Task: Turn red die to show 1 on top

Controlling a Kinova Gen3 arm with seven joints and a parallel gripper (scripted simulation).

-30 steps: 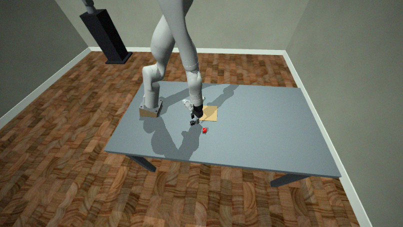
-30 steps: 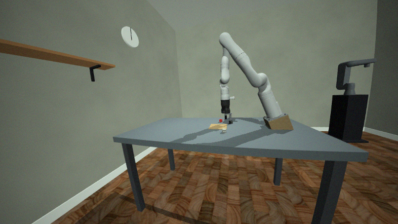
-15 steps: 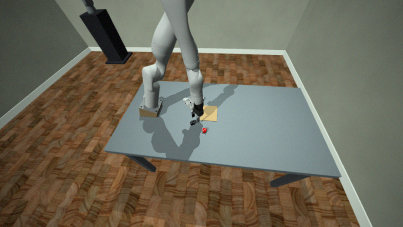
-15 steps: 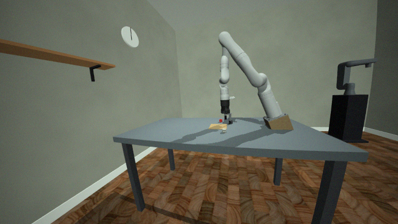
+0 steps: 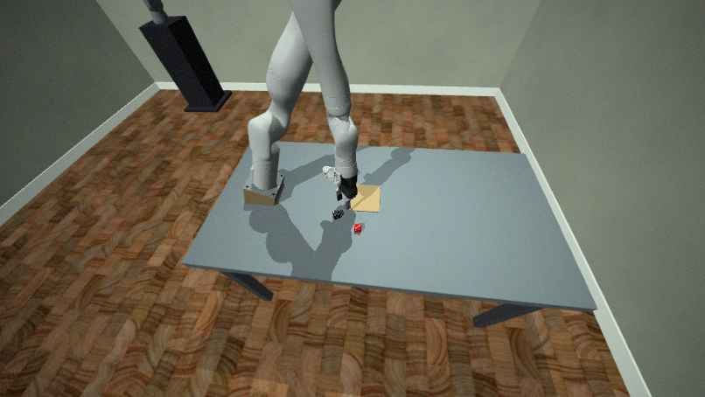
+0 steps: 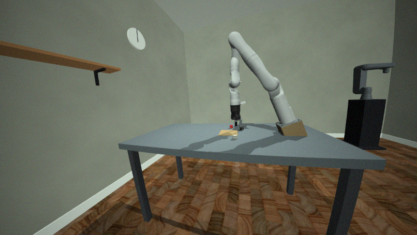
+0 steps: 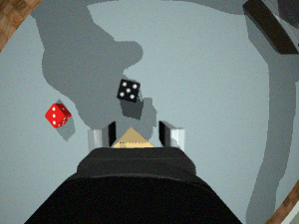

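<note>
My hand is 200 mm to the right of the white die, 40 mm above it and 20 mm short of it. The rest, counted from my hand: black die 40 mm to the right, 40 mm below, 30 mm behind; tan mat 80 mm ahead, 60 mm to the left, 50 mm below; red die 100 mm to the right, 60 mm ahead, 40 mm below.
</note>
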